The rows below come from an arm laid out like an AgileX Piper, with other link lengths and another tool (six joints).
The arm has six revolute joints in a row. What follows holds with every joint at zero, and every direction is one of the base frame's.
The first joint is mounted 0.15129 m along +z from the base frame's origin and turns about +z.
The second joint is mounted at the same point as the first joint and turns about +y.
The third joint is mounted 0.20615 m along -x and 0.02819 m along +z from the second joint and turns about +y.
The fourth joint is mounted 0.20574 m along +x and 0.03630 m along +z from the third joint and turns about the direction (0.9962, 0, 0.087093).
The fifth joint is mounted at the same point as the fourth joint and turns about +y.
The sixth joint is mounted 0.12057 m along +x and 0.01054 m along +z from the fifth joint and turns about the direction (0.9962, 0, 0.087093).
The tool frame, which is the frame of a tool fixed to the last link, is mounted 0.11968 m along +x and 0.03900 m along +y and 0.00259 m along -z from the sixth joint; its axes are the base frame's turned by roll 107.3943, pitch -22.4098 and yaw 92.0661 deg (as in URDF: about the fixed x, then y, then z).
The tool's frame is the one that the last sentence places.
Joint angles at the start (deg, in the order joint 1, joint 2, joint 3, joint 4, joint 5, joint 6): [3.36 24.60 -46.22 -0.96 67.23 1.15]
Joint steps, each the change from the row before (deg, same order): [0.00 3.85 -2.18 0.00 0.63 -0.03]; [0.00 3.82 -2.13 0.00 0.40 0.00]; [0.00 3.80 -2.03 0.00 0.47 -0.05]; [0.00 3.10 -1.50 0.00 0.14 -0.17]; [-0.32 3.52 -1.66 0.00 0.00 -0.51]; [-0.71 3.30 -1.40 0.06 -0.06 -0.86]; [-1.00 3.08 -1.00 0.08 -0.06 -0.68]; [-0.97 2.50 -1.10 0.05 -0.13 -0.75]
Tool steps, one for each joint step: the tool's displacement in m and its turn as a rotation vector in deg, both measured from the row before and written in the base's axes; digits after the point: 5 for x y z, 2 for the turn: [0.00418 0.00022 -0.00057 -0.15 2.30 0.01]; [0.00514 0.00029 -0.00048 -0.12 2.09 -0.01]; [0.00505 0.00027 -0.00166 -0.16 2.24 0.03]; [0.00476 0.00024 -0.00203 -0.21 1.73 0.12]; [0.00610 -0.00088 -0.00270 -0.43 1.85 0.07]; [0.00581 -0.00222 -0.00383 -0.56 1.83 -0.02]; [0.00502 -0.00333 -0.00561 -0.39 2.02 -0.43]; [0.00498 -0.00352 -0.00308 -0.40 1.27 -0.34]
